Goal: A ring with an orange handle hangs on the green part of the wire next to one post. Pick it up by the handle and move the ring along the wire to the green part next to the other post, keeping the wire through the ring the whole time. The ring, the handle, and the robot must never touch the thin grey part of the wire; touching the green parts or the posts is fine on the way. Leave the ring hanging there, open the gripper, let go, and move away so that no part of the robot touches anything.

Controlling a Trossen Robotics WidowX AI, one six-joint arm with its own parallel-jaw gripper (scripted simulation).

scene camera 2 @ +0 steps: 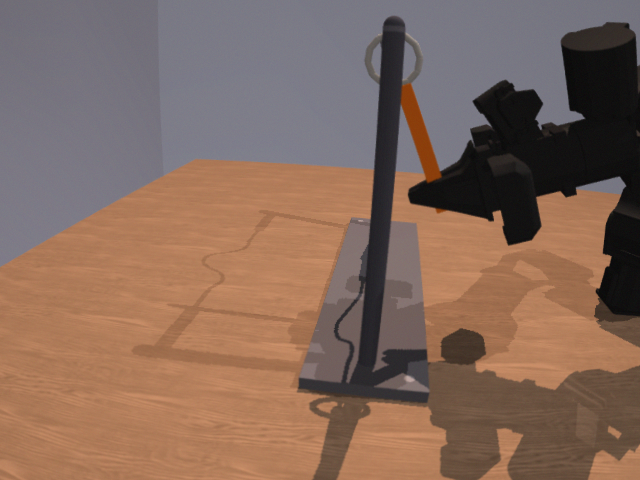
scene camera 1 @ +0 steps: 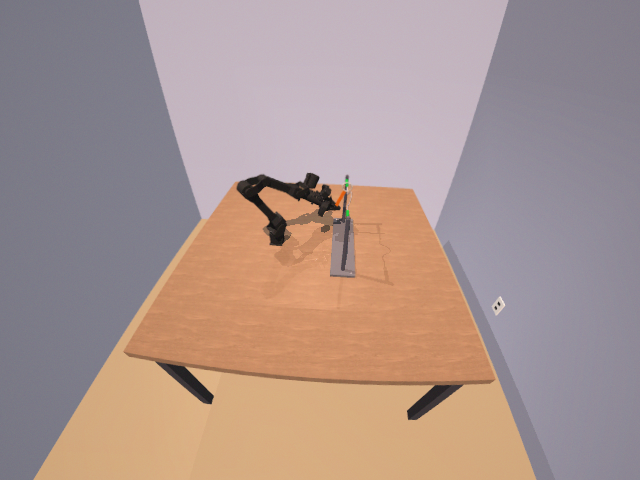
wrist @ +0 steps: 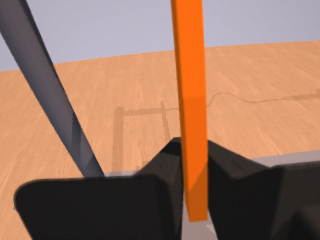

Labels:
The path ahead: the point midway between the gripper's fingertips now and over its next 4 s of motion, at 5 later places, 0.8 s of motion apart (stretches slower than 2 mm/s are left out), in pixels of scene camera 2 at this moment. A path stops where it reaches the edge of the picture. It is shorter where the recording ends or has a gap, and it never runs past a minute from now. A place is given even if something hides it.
My gripper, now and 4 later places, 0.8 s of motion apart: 409, 196; 407, 203; 426, 213; 461, 201; 507, 188

